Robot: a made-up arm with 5 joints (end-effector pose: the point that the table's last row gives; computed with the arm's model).
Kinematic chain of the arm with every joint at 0, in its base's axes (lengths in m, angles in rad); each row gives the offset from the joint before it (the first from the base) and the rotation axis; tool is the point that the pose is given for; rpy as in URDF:
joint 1: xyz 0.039 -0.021 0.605 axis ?
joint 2: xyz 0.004 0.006 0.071 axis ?
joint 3: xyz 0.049 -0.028 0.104 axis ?
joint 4: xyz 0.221 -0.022 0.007 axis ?
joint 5: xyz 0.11 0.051 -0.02 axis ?
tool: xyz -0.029 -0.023 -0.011 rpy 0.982 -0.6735 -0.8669
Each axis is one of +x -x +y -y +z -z.
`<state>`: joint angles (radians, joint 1 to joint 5).
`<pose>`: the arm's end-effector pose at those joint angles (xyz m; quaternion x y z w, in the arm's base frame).
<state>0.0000 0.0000 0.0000 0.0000 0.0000</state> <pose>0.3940 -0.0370 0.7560 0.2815 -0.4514 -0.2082 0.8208</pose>
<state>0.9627 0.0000 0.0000 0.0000 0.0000</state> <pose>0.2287 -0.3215 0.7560 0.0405 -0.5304 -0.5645 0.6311</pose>
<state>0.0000 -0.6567 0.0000 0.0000 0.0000</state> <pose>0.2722 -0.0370 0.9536 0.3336 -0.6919 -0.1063 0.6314</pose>
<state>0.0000 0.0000 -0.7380 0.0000 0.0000</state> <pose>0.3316 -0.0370 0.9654 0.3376 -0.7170 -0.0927 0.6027</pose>
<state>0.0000 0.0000 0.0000 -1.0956 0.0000</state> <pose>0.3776 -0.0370 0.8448 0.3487 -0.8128 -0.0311 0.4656</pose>
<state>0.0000 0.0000 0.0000 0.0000 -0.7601</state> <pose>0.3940 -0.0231 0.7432 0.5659 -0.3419 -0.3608 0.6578</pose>
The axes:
joint 1: -z
joint 2: +y
joint 3: +y
joint 4: +y
joint 5: -x

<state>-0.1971 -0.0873 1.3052 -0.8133 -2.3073</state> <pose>0.2188 0.0461 0.5198 0.7411 0.0958 -0.6502 0.1368</pose>
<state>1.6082 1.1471 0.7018 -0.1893 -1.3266</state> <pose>0.0506 -0.0345 0.3830 -0.2553 -0.0171 0.9302 0.2631</pose>
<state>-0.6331 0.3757 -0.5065 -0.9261 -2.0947</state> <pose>0.3253 0.2239 0.8442 0.9744 0.1897 0.0395 0.1143</pose>
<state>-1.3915 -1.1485 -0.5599 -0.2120 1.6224</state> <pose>0.0169 -0.1584 1.0562 0.2814 -0.9311 -0.1312 0.1913</pose>
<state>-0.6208 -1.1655 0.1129 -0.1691 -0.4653</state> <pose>0.1226 0.0282 1.0199 0.7552 -0.5363 0.1288 0.3543</pose>
